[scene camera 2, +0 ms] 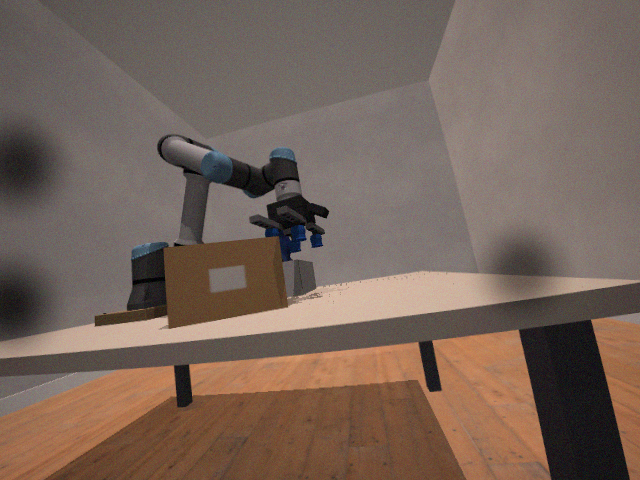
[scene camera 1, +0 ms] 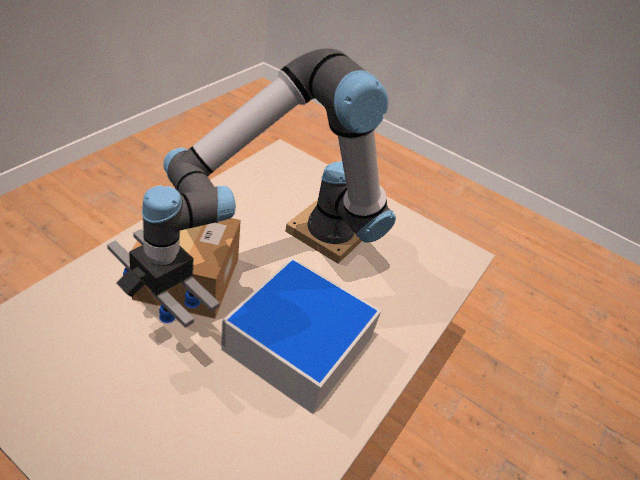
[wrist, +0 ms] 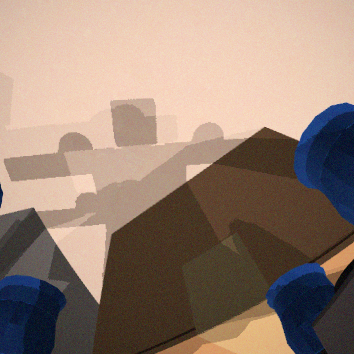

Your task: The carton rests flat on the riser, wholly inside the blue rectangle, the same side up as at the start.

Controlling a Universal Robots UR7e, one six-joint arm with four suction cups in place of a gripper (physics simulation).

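Observation:
The brown carton [scene camera 1: 227, 268] [scene camera 2: 188, 289] [wrist: 155, 285] stands flat on the table, beside the riser, with a white printed label on its top face. The grey riser [scene camera 1: 268, 364] [scene camera 2: 303, 276] [wrist: 30, 250] has a blue rectangle [scene camera 1: 305, 320] covering nearly all its top; no carton is on it. My gripper [scene camera 1: 159, 291] [scene camera 2: 295, 240], with blue suction cups pointing down, is open, with nothing hanging from it. It is at the carton's side away from the arm's base and hides part of the carton in scene camera 1. Whether any cup touches the carton cannot be told.
The arm's base plate [scene camera 1: 338, 250] [scene camera 2: 129, 315] is bolted to the table [scene camera 1: 103, 392] [scene camera 2: 392, 304] behind the riser and carton. The arm reaches from there over to the carton. Shadows of the arm and gripper lie on the table. Dark blurred spots cover parts of scene camera 2.

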